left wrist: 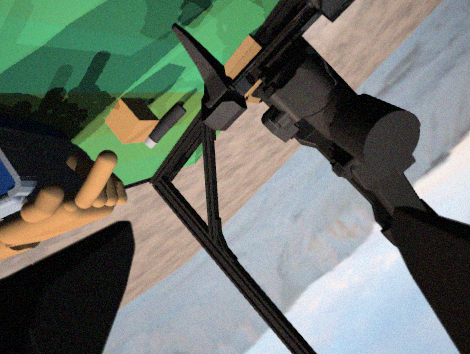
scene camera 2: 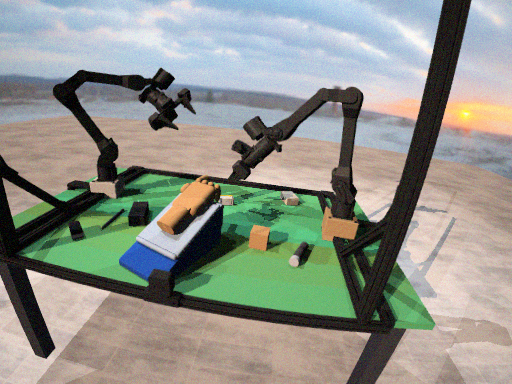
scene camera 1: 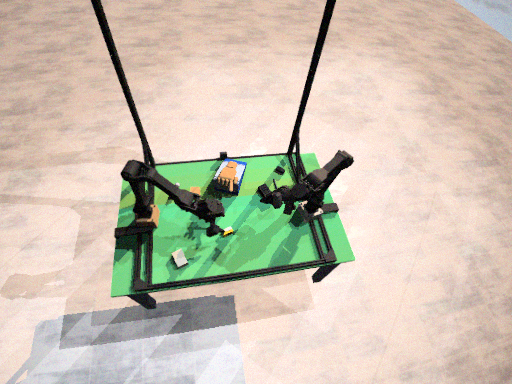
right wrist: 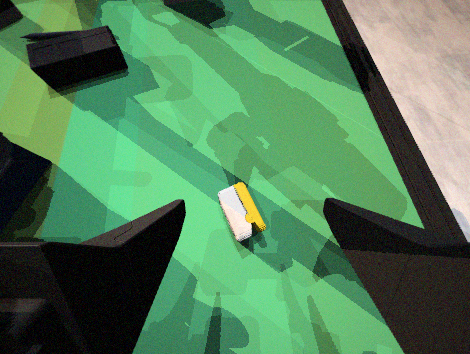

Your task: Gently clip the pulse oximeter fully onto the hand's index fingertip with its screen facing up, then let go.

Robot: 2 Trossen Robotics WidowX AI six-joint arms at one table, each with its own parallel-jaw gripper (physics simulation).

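Frame: origin at the left arm's base, x ahead, y left, z up, level; metres.
Seen in the pictures: left gripper, fingertip midpoint: [left wrist: 263, 227] [scene camera 2: 187, 121] [scene camera 1: 263, 198]; right gripper, fingertip midpoint: [scene camera 2: 231, 177] [scene camera 1: 224, 223] [right wrist: 254, 205]; left arm's base, origin of the base link: [scene camera 2: 107, 178] [scene camera 1: 311, 207]; right arm's base, origin of the base link: [scene camera 2: 341, 214] [scene camera 1: 145, 212].
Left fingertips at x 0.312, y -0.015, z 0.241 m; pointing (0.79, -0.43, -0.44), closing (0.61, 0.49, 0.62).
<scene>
Pixels of each thing's top centre, then the offset from my left fingertips to it.
- pulse oximeter, middle of its top: [right wrist: 241, 209] [scene camera 2: 226, 196] [scene camera 1: 227, 230] dx +0.159, dy -0.027, dz -0.268 m
- orange block, middle of its top: [left wrist: 141, 131] [scene camera 2: 260, 230] dx +0.252, dy -0.309, dz -0.250 m
- dark cylinder, middle of its top: [left wrist: 168, 130] [scene camera 2: 300, 249] dx +0.358, dy -0.369, dz -0.272 m
- black box, middle of its top: [right wrist: 71, 44] [scene camera 2: 138, 208] [scene camera 1: 266, 191] dx -0.129, dy -0.177, dz -0.265 m
- thin black stick, middle of its top: [right wrist: 64, 31] [scene camera 2: 112, 217] dx -0.209, dy -0.204, dz -0.290 m
- small black block, middle of its top: [scene camera 2: 74, 224] dx -0.280, dy -0.305, dz -0.267 m
- pale block, middle of its top: [scene camera 2: 289, 194] [scene camera 1: 179, 257] dx +0.424, dy +0.031, dz -0.270 m
The pulse oximeter [scene camera 1: 228, 231] [scene camera 2: 226, 200] [right wrist: 242, 212], a small white and yellow clip, lies on the green table, apart from the hand. Its screen cannot be made out. My right gripper [right wrist: 254, 205] is open above it; in the right wrist view the oximeter shows between the fingertips but beyond them. The orange hand [scene camera 1: 228, 172] [scene camera 2: 192, 200] [left wrist: 62, 217] rests on a blue and white sloped stand [scene camera 1: 242, 172] [scene camera 2: 205, 242]. Its index finger [left wrist: 97, 180] sticks out past the curled fingers. My left gripper [scene camera 2: 185, 120] [left wrist: 263, 227] is open, empty and raised high.
An orange block [scene camera 2: 259, 237] [left wrist: 131, 121] and a dark cylinder [scene camera 2: 298, 254] [left wrist: 167, 124] lie near the stand. A black box [scene camera 2: 138, 213] [right wrist: 77, 57], a thin black stick [scene camera 2: 113, 219] and a small black block [scene camera 2: 76, 230] lie on its other side. A pale block [scene camera 1: 179, 258] [scene camera 2: 289, 198] lies farther off.
</scene>
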